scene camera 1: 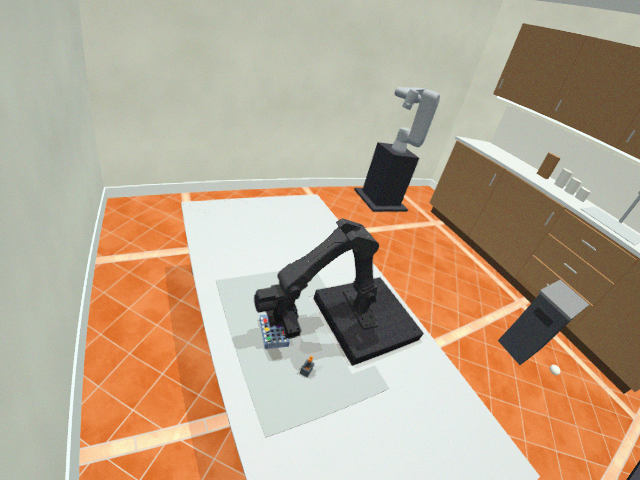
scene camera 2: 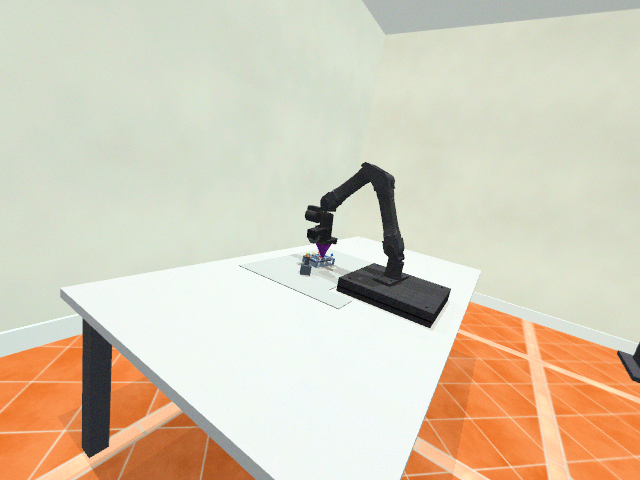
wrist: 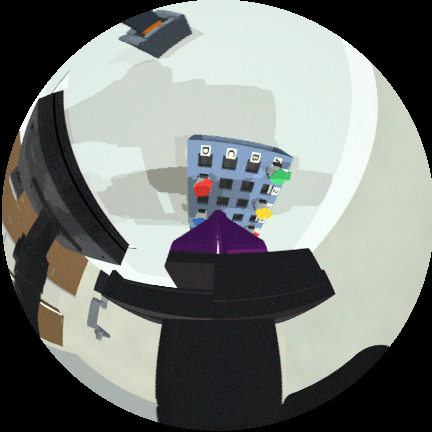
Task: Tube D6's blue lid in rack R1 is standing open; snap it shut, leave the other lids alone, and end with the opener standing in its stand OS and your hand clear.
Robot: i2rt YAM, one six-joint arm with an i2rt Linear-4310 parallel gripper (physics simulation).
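Seen in the pictures: gripper, between the fingertips: (scene camera 1: 277,326) (scene camera 2: 322,257) (wrist: 217,214); arm's base, origin of its link: (scene camera 1: 359,308) (scene camera 2: 391,278) (wrist: 52,218).
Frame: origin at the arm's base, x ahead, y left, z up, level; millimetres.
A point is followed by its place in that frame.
Note:
My gripper (scene camera 1: 283,336) {x 338, y 5, z -18 mm} (scene camera 2: 323,256) {x 338, y 5, z -18 mm} (wrist: 217,214) {x 338, y 5, z -18 mm} is shut and empty, its purple fingertips pointing down over rack R1 (scene camera 2: 325,264) {x 320, y -2, z -47 mm} (wrist: 216,165) {x 335, y 58, z -19 mm}. In the wrist view a blue lid (wrist: 199,222) {x 321, y 5, z -7 mm} in column D shows just left of the fingertips. The rack's far rows are hidden behind the fingers, so D6 cannot be made out there. In the scene camera 2 view a small blue lid (scene camera 2: 331,254) {x 312, y -23, z 2 mm} sticks up at the rack's right; its tube is too small to tell. The dark opener with orange parts (scene camera 1: 310,358) {x 283, y 184, z 31 mm} (scene camera 2: 308,255) {x 277, y 186, z 30 mm} stands in stand OS (scene camera 1: 306,369) {x 294, y 199, z -9 mm} (scene camera 2: 305,270) {x 275, y 198, z -30 mm} (wrist: 170,40).
The rack also holds tubes with a red lid (wrist: 202,188) {x 325, y 44, z -7 mm} in column D, and a green lid (wrist: 280,176) {x 385, y 59, z -7 mm} and a yellow lid (wrist: 264,213) {x 382, y 20, z -7 mm} along column A. Another red lid (wrist: 256,234) {x 383, y -13, z -6 mm} is partly hidden. The arm's black base (scene camera 1: 369,330) {x 10, y 108, z 0 mm} (scene camera 2: 392,297) {x -83, y 180, z -4 mm} stands beside the mat (scene camera 1: 330,397) {x 238, y 298, z -48 mm}.

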